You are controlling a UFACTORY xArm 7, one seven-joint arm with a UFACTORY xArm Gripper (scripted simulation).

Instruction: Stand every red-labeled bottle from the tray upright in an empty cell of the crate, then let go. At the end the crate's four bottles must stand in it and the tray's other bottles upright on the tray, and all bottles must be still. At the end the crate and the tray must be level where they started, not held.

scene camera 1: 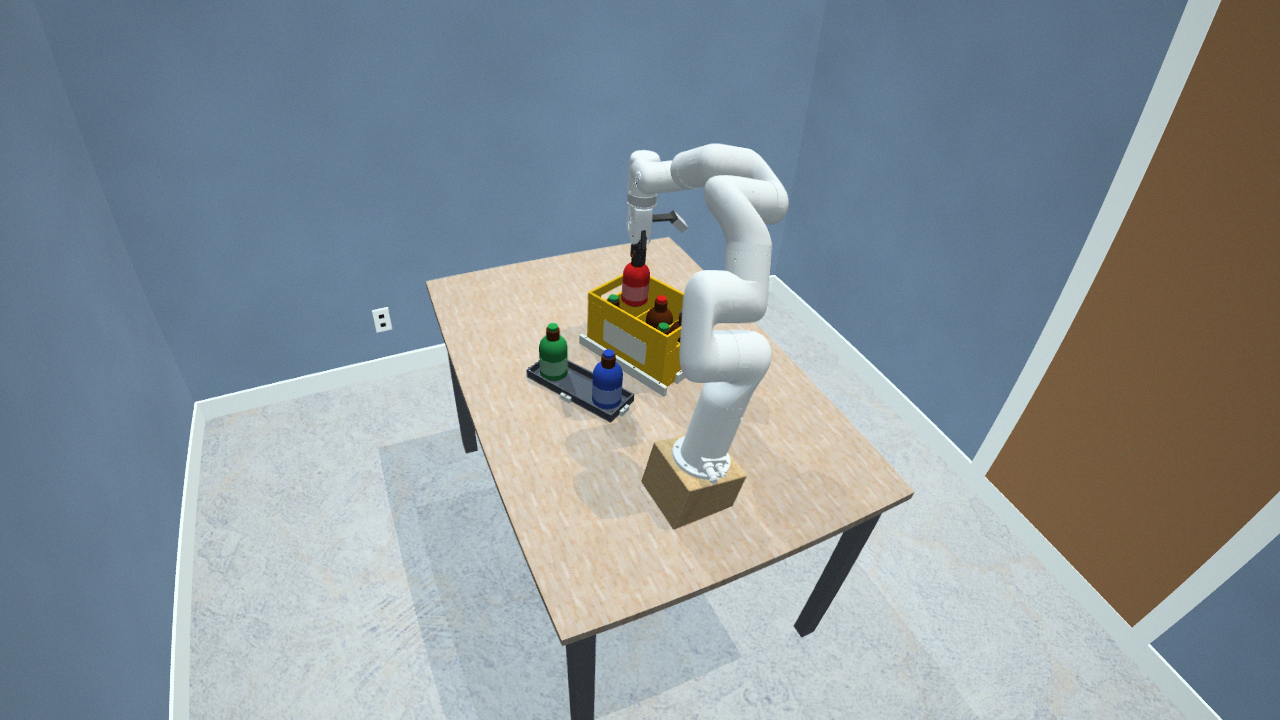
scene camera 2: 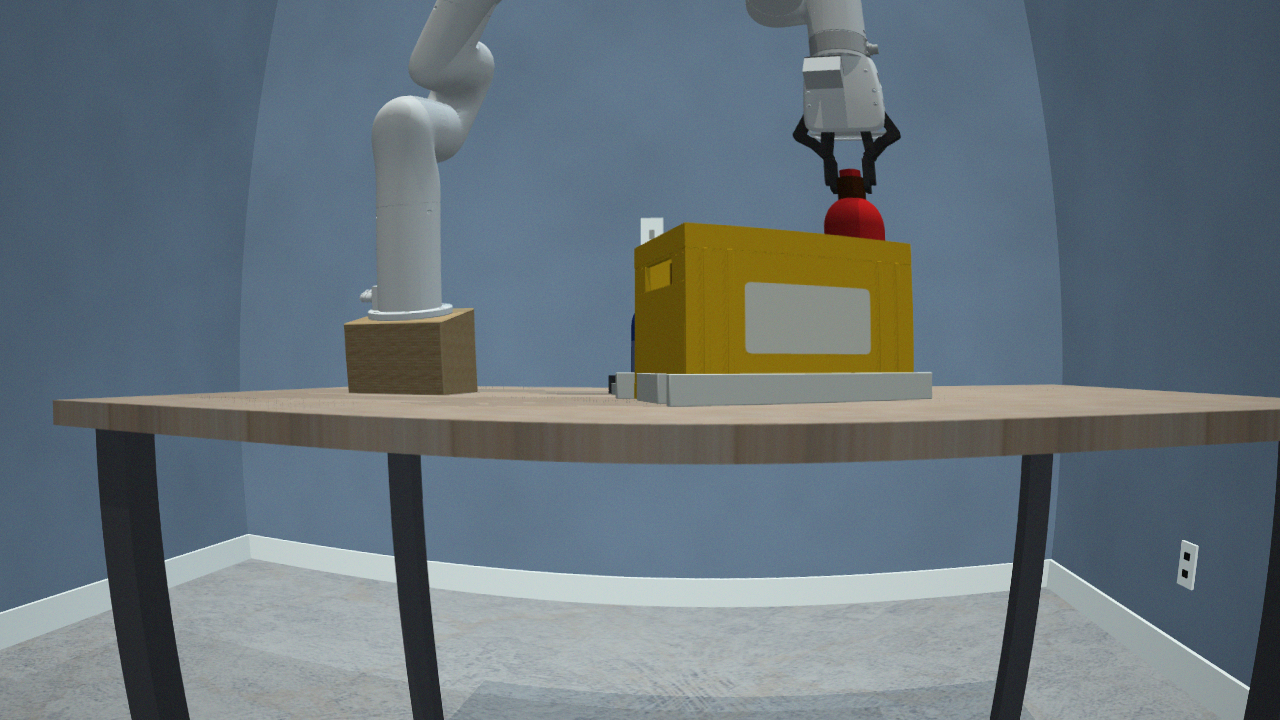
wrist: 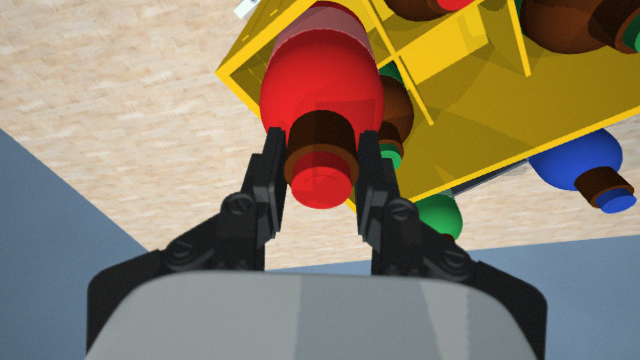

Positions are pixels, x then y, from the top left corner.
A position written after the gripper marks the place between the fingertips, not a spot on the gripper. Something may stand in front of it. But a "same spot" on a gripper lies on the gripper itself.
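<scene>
The gripper is visible in scene camera 1, in scene camera 2 and in the wrist view (pixel 321 152). On the gripper, (scene camera 1: pixel 639 249) and (scene camera 2: pixel 812 149) are the same spot. A red-labeled bottle is visible in scene camera 1 (pixel 635 285), in scene camera 2 and in the wrist view. On the red-labeled bottle, (wrist: pixel 322 85) and (scene camera 2: pixel 850 201) are the same spot. A green-labeled bottle appears in scene camera 1 (pixel 553 350) and in the wrist view (pixel 440 211). A yellow crate appears in scene camera 1 (pixel 648 349), in scene camera 2 (pixel 742 300) and in the wrist view (pixel 491 96).
</scene>
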